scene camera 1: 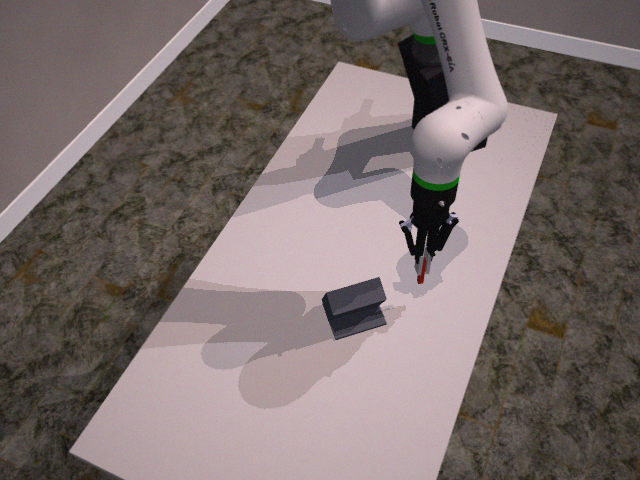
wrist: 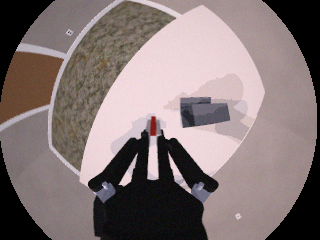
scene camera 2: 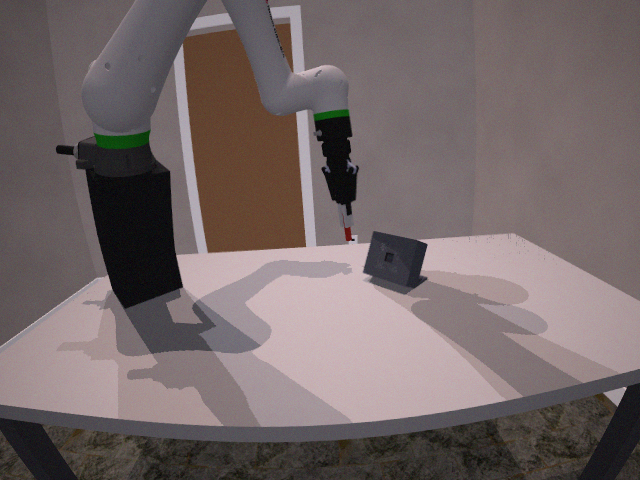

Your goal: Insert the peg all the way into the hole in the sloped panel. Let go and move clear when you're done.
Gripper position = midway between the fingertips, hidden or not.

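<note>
I can see my gripper (scene camera 1: pixel 421 270) here. The wrist view shows my gripper (wrist: pixel 153 125) too, and in scene camera 2 I can see the gripper (scene camera 2: pixel 347 226) as well.
</note>
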